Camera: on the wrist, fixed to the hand. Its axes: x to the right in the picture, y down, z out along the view.
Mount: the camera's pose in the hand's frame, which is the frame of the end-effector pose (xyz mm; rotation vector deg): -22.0 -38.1 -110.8 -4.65 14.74 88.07
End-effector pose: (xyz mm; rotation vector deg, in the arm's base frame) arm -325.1 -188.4 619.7 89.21 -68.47 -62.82
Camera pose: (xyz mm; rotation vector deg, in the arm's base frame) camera -213.4 -147.4 612.6 18.82 -90.62 5.33
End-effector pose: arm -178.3 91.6 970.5 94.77 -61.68 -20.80
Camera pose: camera -95.2 177.0 972.4 24.06 -99.06 44.20
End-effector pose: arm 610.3 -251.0 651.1 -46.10 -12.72 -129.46
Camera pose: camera 542.7 -252.1 552.9 -23.19 27.48 -49.72
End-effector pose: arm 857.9 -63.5 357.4 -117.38 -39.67 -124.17
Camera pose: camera 743.7 -76.2 325.6 -75.71 45.77 -77.02
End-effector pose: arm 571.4 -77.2 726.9 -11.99 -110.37 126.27
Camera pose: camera 621.8 28.6 748.8 87.16 63.21 -83.81
